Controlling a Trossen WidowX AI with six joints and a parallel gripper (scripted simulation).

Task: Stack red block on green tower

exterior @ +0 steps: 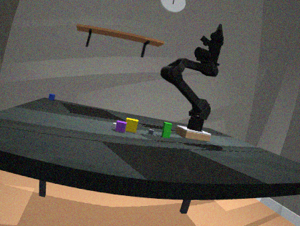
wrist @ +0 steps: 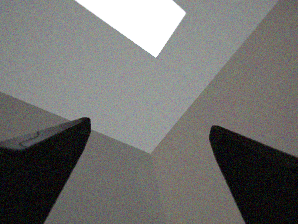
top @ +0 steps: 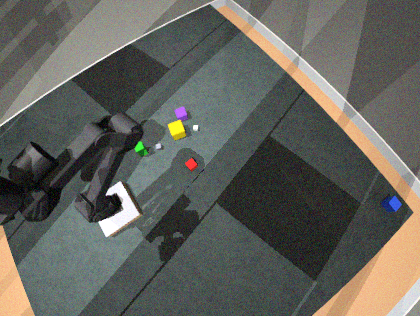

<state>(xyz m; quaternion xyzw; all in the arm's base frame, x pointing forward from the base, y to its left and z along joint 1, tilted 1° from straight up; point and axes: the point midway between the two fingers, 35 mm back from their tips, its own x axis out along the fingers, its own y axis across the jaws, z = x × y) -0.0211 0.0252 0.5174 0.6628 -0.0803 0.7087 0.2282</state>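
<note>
The red block lies 330 mm ahead of my gripper tip, 30 mm to the right of it and 570 mm below it. Round my gripper tip: yellow block 350 mm ahead, 100 mm to the left, 560 mm below; then blue block 860 mm ahead, 520 mm to the right, 570 mm below; then purple block 390 mm ahead, 160 mm to the left, 570 mm below.
</note>
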